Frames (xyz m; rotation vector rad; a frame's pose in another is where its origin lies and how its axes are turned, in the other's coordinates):
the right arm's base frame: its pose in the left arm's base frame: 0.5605 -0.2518 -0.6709 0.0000 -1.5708 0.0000
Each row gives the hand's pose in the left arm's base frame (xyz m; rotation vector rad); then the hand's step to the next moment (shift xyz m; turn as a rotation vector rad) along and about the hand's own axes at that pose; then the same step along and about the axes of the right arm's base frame.
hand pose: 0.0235 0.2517 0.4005 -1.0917 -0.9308 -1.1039
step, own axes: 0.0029 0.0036 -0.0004 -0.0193 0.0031 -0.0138
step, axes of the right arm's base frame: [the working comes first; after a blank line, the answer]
step, axes of the left arm's base frame: 0.0041 -0.0007 0.0020 -0.0005 -0.0091 -0.0221

0.0020 -0.0007 -0.0041 -0.0221 -0.0091 0.0005
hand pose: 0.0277 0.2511 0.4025 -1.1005 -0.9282 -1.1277
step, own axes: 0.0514 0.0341 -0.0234 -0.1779 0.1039 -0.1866
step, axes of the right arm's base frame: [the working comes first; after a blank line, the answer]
step, axes of the left arm's base frame: 0.0442 -0.0314 0.0375 0.0710 -0.1369 -0.2313

0.0375 -0.0314 -0.0442 -0.2313 -0.1369 -0.0710
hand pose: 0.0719 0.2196 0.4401 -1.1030 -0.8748 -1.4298
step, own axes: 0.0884 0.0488 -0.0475 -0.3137 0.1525 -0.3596
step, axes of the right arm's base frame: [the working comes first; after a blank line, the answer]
step, axes of the left arm's base frame: 0.0411 -0.0790 0.0672 0.0899 -0.2655 -0.4152

0.0672 -0.0790 -0.0411 -0.4152 -0.2655 -0.0899
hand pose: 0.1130 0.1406 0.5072 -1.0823 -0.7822 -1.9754
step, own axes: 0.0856 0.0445 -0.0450 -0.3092 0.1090 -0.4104
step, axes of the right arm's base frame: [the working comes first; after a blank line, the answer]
step, axes of the left arm's base frame: -0.0141 -0.0859 0.0613 0.0308 -0.2831 -0.4414

0.0613 -0.0859 0.0141 -0.4414 -0.2831 -0.0307
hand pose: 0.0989 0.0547 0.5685 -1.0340 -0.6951 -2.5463
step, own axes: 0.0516 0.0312 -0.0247 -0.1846 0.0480 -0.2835
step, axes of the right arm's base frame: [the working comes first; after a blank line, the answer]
step, axes of the left arm's base frame: -0.0358 -0.0444 0.0314 -0.0110 -0.1755 -0.2930

0.0314 -0.0444 0.0358 -0.2930 -0.1755 0.0110
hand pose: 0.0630 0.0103 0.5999 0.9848 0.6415 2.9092
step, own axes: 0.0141 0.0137 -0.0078 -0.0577 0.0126 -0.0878
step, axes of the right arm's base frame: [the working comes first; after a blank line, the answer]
step, axes of the left arm's base frame: -0.0142 -0.0136 0.0078 -0.0033 -0.0523 -0.0919

0.0078 -0.0136 0.0142 -0.0919 -0.0523 0.0033
